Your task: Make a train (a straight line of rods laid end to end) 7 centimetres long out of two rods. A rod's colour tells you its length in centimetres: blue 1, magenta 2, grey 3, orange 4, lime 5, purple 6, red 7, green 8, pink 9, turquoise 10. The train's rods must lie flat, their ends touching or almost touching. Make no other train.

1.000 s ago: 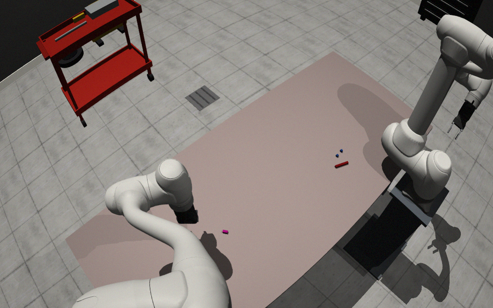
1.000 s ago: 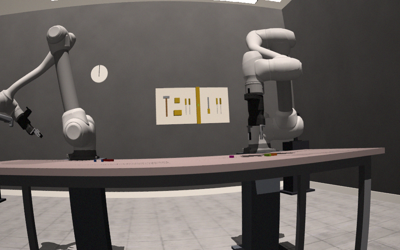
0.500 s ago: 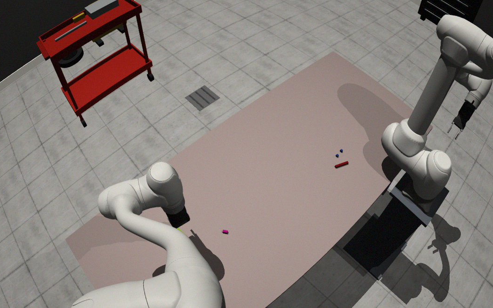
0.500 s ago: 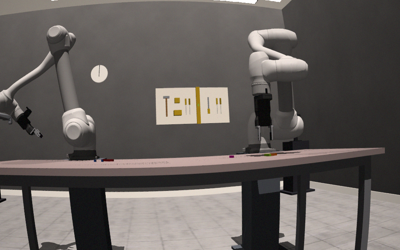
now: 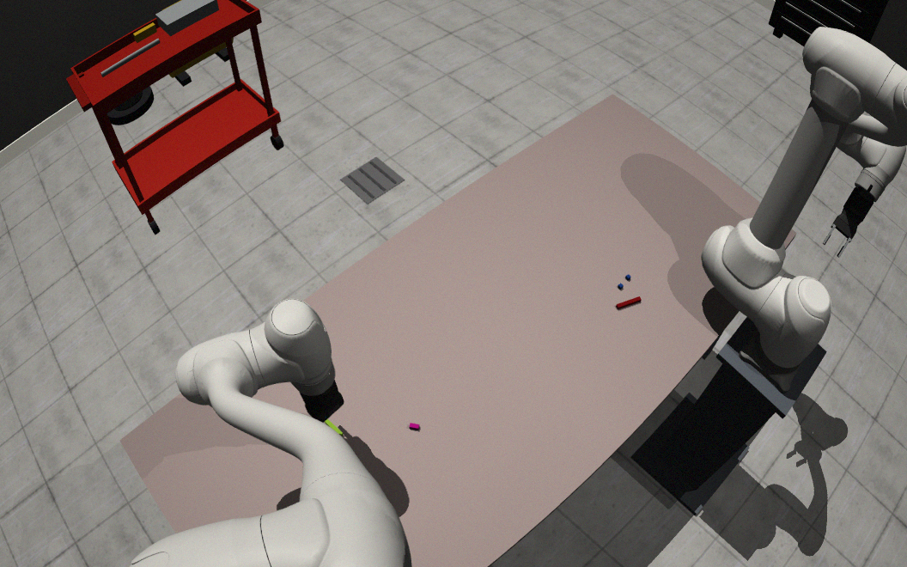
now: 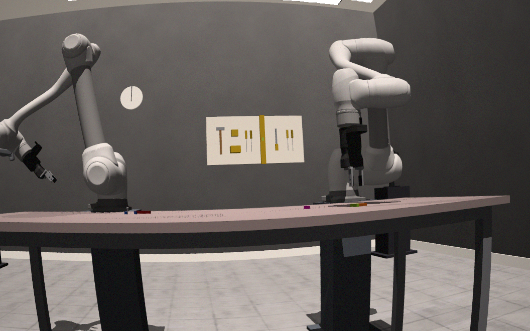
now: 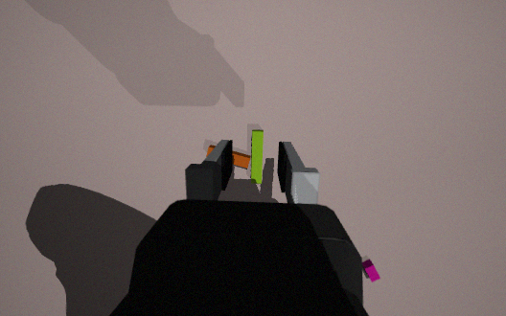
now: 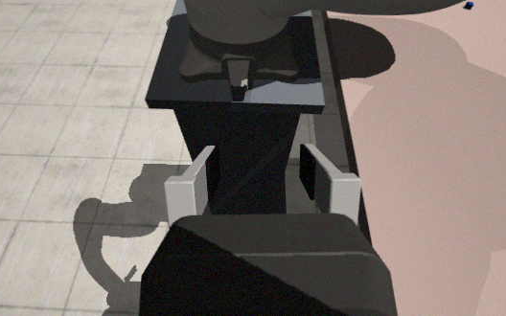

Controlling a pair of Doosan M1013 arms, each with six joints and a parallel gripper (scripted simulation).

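Note:
Right now the lime rod is 8 cm below my left hand and 2 cm behind it. The rest, counted from my left hand: red rod (72 cm to the right, 28 cm behind, 8 cm below); then orange rod (8 cm below, 3 cm to the left, 2 cm behind); then magenta rod (14 cm behind, 13 cm to the right, 8 cm below).

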